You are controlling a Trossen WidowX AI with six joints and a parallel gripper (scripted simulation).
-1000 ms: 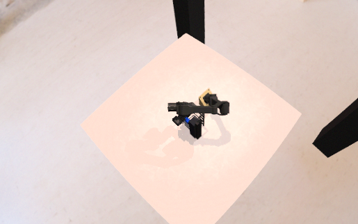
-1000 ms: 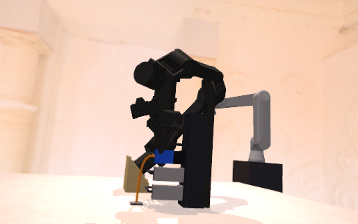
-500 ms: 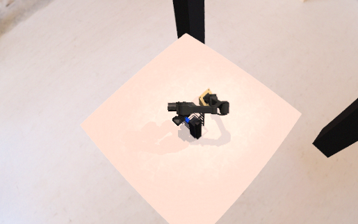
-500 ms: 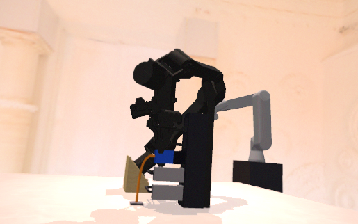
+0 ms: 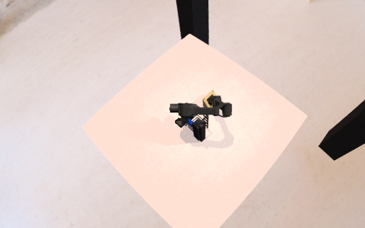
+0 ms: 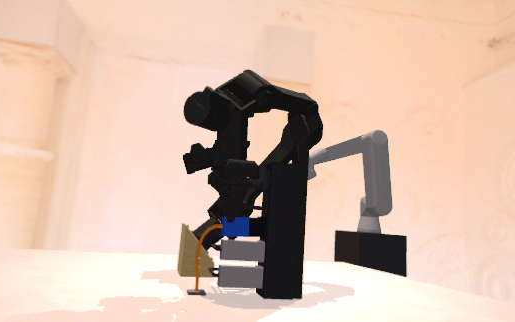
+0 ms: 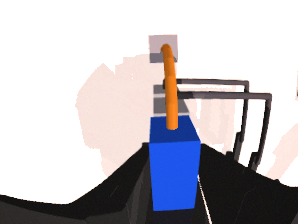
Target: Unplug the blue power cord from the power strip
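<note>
Right now the blue plug is 30 mm to the left of my gripper tip.
</note>
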